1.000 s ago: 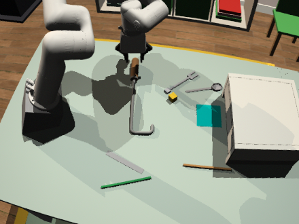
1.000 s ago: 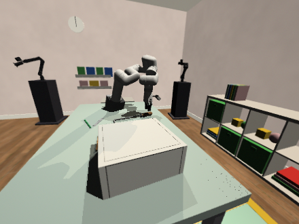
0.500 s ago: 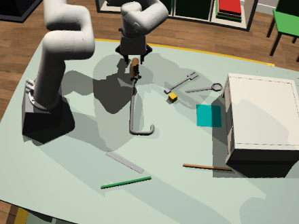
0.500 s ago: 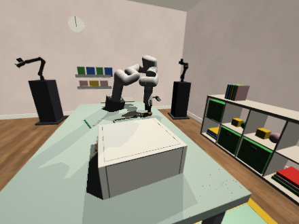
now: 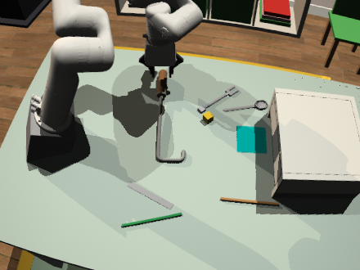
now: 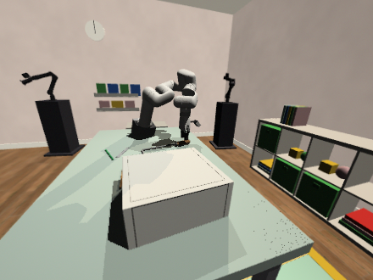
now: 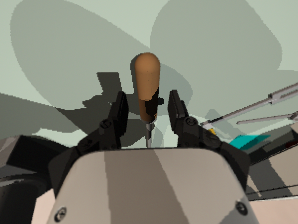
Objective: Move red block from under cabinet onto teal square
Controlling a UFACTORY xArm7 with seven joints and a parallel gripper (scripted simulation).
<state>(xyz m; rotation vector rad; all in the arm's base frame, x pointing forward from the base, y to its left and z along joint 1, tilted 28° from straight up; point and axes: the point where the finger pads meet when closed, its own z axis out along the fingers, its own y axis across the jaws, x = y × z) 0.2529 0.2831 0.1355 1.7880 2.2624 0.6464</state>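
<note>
Now: hand 19 cm short of the yellow cube, 10 cm to the left of it and 5 cm above it. Round my hand: teal square 35 cm ahead, 14 cm to the right, 6 cm below; then grey strip 10 cm ahead, 41 cm to the right, 6 cm below; then grey fork-ended tool 21 cm ahead, 1 cm to the right, 6 cm below.
</note>
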